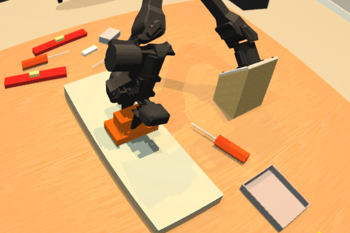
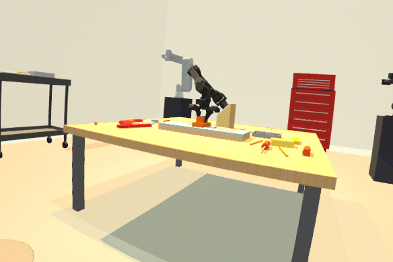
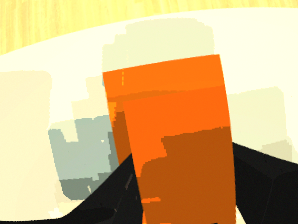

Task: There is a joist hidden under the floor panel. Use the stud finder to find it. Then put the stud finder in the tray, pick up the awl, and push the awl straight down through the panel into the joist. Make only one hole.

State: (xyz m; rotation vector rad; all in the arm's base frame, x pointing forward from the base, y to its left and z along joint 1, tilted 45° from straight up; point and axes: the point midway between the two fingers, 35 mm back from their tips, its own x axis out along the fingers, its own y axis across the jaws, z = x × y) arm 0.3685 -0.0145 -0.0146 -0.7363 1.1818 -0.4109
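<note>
My gripper tip is 40 mm past the indicator window and 30 mm below it. The rest, counted from my gripper tip: grey tray: 240 mm behind, 340 mm to the left, 50 mm below; then awl: 180 mm behind, 230 mm to the right, 60 mm below; then orange stud finder: 20 mm behind, 20 mm above.
</note>
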